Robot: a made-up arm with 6 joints.
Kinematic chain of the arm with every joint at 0, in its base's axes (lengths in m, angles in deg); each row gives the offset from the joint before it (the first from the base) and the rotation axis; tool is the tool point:
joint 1: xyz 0 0 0.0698 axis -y
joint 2: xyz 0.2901 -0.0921 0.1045 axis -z
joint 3: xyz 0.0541 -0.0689 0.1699 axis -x
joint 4: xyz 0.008 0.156 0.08 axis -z
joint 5: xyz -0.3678 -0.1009 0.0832 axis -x
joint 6: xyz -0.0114 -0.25 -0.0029 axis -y
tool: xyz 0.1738 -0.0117 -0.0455
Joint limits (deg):
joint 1: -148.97..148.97
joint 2: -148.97..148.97
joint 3: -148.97..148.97
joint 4: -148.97..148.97
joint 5: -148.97..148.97
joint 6: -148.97..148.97
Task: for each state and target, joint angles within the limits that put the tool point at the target. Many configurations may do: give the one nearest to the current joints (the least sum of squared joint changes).
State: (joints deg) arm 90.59 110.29 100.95 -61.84 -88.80 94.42
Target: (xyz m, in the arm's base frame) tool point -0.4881 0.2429 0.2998
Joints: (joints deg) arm 94.40 120.44 91.74 -19.67 -101.58 123.12
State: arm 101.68 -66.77 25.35 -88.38 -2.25 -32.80
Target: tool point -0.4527 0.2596 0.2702
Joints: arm 127.56 -91.33 19.11 -92.93 -29.15 -23.17
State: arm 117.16 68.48 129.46 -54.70 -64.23 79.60
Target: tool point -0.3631 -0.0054 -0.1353
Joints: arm 133.04 68.04 113.87 -15.27 -102.91 67.72
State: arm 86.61 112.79 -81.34 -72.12 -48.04 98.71
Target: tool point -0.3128 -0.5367 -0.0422
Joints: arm 86.57 112.54 -71.31 -110.82 -35.69 93.41
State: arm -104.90 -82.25 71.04 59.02 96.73 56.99
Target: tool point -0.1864 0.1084 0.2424
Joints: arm -134.46 -70.61 90.28 79.29 96.12 97.81
